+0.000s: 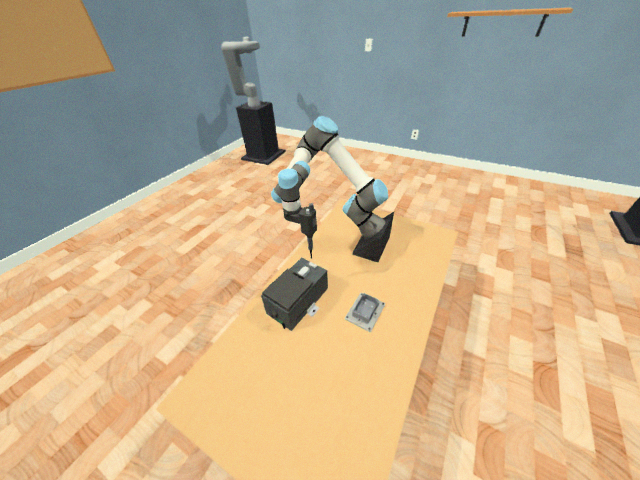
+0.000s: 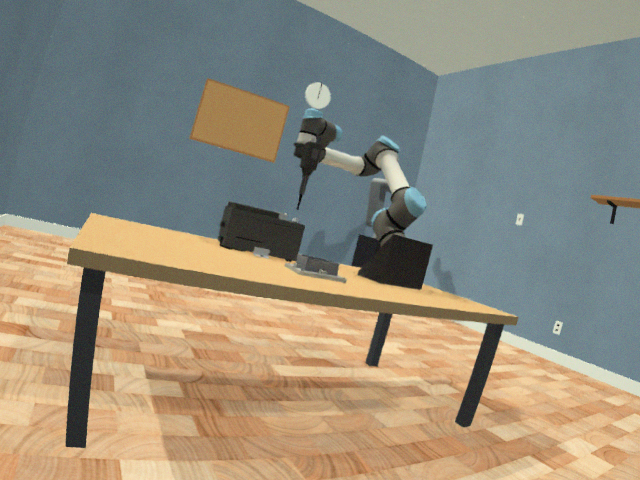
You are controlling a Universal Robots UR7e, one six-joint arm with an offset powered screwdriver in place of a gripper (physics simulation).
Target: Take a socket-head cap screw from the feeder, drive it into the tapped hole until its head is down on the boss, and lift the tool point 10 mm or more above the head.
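My screwdriver (image 1: 311, 257) (image 2: 298, 208) points down, its thin bit tip a little above the end of the feeder nearest the robot base. Whether a screw is on the tip is too small to tell. The feeder (image 1: 292, 290) (image 2: 261, 233) is a black box on the table, with small light parts on top at that end. A grey open housing (image 1: 364, 307) (image 2: 316, 265) sits on a flat plate (image 1: 361, 323) (image 2: 330, 277) beside the feeder, apart from it. The boss, the tapped hole and any screw cannot be made out.
The black robot base mount (image 1: 373, 242) (image 2: 400, 260) stands on the table (image 1: 330, 392) (image 2: 180, 258) beyond the feeder and the housing. A small light bracket (image 1: 312, 310) (image 2: 261, 252) sits at the feeder's side facing the housing. Another grey arm (image 1: 235, 69) stands on a distant pedestal (image 1: 258, 131).
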